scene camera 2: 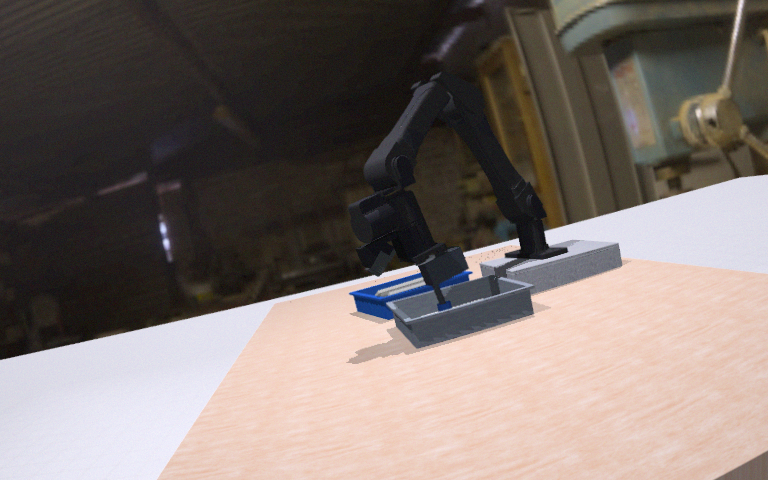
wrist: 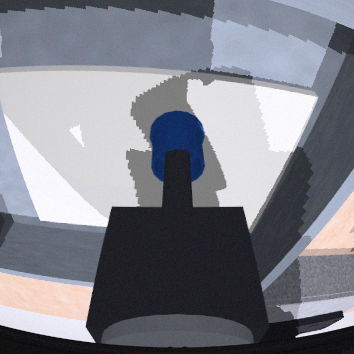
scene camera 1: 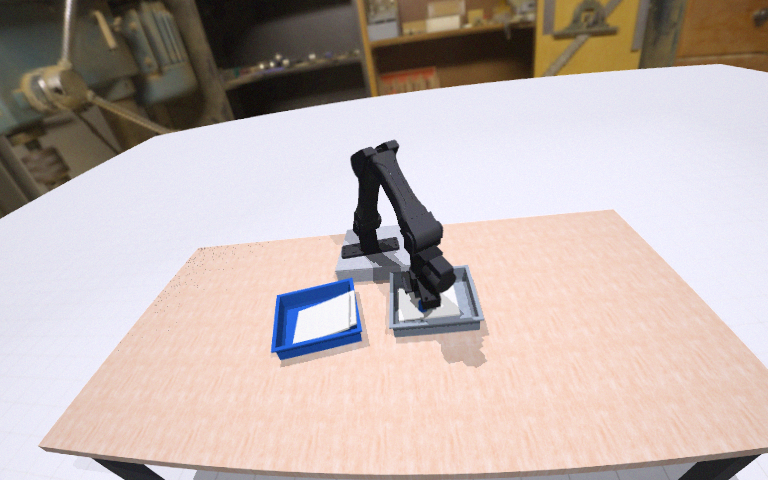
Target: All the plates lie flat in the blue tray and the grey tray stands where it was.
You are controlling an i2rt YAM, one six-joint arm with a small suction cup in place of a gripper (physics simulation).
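Places are measured from the arm's base along level axes (x ahead, y left, z up), in millimetres.
Pixels of known places: hand, its tool point: (wrist: 176, 129); arm's base, origin of its link: (scene camera 2: 535, 254) (wrist: 270, 327) (scene camera 1: 370, 248).
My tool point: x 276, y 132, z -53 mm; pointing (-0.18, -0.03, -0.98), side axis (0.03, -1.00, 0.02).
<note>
For each thing: its top centre in the pictures, then the offset to it from my tool point. Level surfaces: height alone.
- grey tray, centre of its top: (wrist: 112, 206) (scene camera 2: 454, 295) (scene camera 1: 432, 293) dx -9, dy +32, dz +49 mm
- blue tray, centre of its top: (scene camera 2: 407, 283) (scene camera 1: 315, 311) dx -16, dy -309, dz +49 mm
- white plate, centre of its top: (wrist: 148, 170) (scene camera 1: 426, 300) dx -25, dy +17, dz +9 mm
- wooden board, height of its surface: dz -1 mm
The grey tray (scene camera 1: 435, 324) (scene camera 2: 467, 317) (wrist: 105, 42) stands right of the blue tray (scene camera 1: 312, 346) (scene camera 2: 369, 305) on the wooden board. A white plate (scene camera 1: 407, 311) (wrist: 70, 105) lies flat in the grey tray. Another white plate (scene camera 1: 322, 320) (scene camera 2: 394, 289) rests in the blue tray, its right edge up near the rim. My suction cup (scene camera 1: 424, 306) (scene camera 2: 443, 306) (wrist: 177, 140) is down inside the grey tray and presses on the plate near its middle. The arm hides part of that plate in scene camera 1.
The arm's grey base block (scene camera 1: 358, 266) (scene camera 2: 560, 266) stands just behind the two trays. The wooden board (scene camera 1: 425, 403) lies on a white table. The grey tray's walls surround the cup closely.
</note>
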